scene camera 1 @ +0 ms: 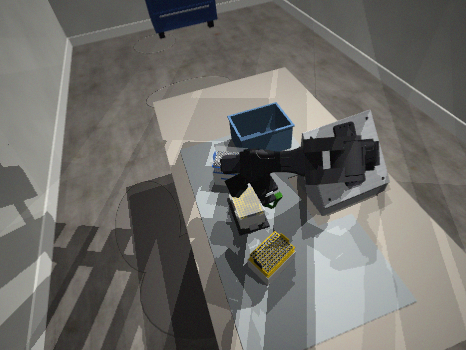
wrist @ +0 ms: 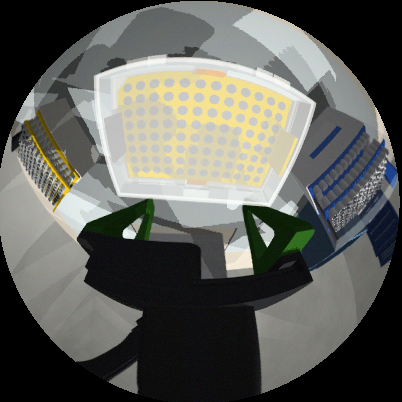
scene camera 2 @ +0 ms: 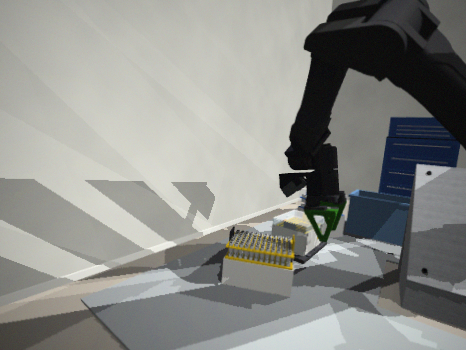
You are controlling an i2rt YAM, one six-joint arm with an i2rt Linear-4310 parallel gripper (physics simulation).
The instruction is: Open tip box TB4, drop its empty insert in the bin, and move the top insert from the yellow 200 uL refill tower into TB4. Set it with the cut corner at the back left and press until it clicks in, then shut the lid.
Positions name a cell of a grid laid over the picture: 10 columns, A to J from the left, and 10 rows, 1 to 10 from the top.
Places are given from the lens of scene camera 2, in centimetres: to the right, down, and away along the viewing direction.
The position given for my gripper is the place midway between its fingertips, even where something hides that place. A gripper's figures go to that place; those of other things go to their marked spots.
my gripper (scene camera 2: H7): 22, 14, 55
blue bin (scene camera 2: I7): 43, 12, 68
200 uL tower (scene camera 2: F8): 7, 17, 39
The marked spots on the blue bin and the 200 uL tower are 47 cm apart.
